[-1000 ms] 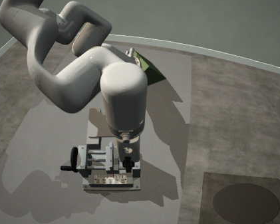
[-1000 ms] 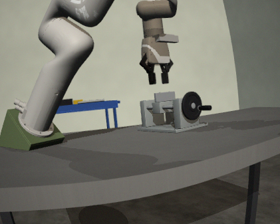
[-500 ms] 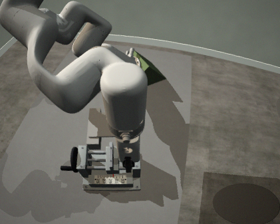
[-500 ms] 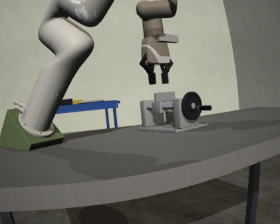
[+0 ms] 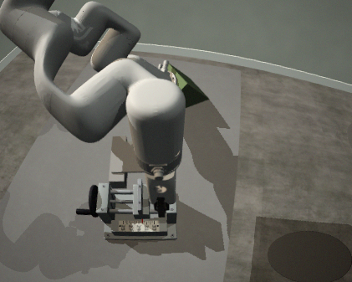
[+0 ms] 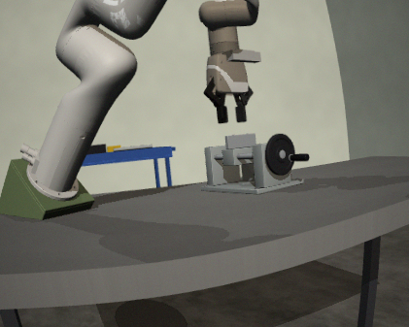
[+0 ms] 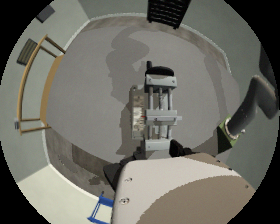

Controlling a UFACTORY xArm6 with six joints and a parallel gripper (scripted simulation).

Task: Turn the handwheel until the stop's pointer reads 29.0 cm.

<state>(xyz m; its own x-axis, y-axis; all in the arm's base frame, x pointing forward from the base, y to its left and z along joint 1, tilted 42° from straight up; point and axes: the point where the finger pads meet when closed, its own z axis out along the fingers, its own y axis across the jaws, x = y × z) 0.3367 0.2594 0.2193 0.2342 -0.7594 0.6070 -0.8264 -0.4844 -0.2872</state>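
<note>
Now: the black handwheel 19 cm to the right of my hand, 10 cm below it and 5 cm ahead of it. The rest, counted from my hand: movable stop: 8 cm below, 5 cm to the right.
</note>
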